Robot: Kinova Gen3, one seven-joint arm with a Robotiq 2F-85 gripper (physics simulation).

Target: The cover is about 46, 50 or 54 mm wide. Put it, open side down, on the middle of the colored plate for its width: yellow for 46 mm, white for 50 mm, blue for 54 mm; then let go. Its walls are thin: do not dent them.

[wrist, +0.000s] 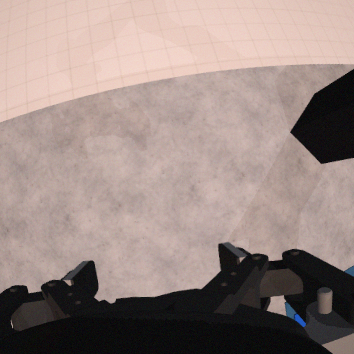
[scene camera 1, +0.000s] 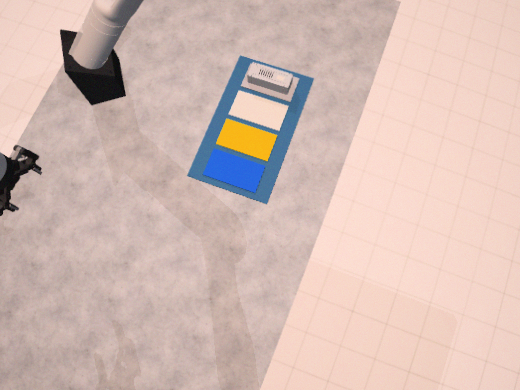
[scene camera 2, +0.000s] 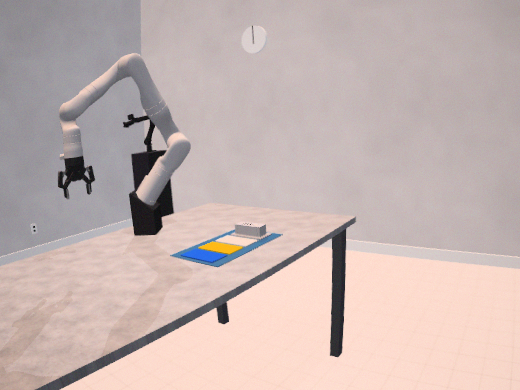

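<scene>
The cover, a light grey box with dark slots on its top, sits on a grey plate at one end of the blue mat. Beside it in a row lie the white plate, the yellow plate and the blue plate, all bare. My gripper is open and empty, high above the table and far to the left of the mat. The cover does not show in the wrist view.
The arm's black base stands on the table, between the gripper and the mat's far end in depth. A black pedestal with a small black arm stands behind the base. The table's edge runs beyond the mat.
</scene>
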